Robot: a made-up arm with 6 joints.
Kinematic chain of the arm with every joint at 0, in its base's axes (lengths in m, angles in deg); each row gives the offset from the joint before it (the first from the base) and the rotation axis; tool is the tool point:
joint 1: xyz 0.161 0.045 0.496 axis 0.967 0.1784 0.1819
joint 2: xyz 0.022 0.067 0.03 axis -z
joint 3: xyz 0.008 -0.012 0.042 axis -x
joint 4: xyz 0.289 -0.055 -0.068 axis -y
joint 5: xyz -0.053 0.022 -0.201 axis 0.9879 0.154 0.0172
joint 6: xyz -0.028 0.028 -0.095 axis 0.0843 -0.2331 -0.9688
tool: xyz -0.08 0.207 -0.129
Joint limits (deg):
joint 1: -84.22..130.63
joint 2: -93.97..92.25
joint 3: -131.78..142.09
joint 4: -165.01..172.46
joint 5: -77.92..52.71
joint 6: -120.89..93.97
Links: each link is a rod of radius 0.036 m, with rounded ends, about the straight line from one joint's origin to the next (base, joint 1, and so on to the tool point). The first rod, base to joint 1, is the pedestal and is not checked.
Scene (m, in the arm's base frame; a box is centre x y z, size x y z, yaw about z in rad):
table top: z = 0
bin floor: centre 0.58 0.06 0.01 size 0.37 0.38 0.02 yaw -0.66
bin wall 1: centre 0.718 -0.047 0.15 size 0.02 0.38 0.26 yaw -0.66
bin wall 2: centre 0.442 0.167 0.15 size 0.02 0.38 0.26 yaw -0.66
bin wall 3: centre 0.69 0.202 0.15 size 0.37 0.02 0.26 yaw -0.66
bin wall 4: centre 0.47 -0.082 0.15 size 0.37 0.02 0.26 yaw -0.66
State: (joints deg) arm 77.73 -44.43 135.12 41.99 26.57 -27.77
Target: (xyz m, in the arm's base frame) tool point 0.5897 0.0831 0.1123
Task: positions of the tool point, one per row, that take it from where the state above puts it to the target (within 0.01 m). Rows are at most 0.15 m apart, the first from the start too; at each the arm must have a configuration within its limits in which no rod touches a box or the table.
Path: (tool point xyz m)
1: 0.7003 0.0219 0.4232
2: 0.5897 0.0831 0.4213
3: 0.6134 0.0758 0.3219
4: 0.6138 0.0761 0.2170
5: 0.5897 0.0830 0.1123

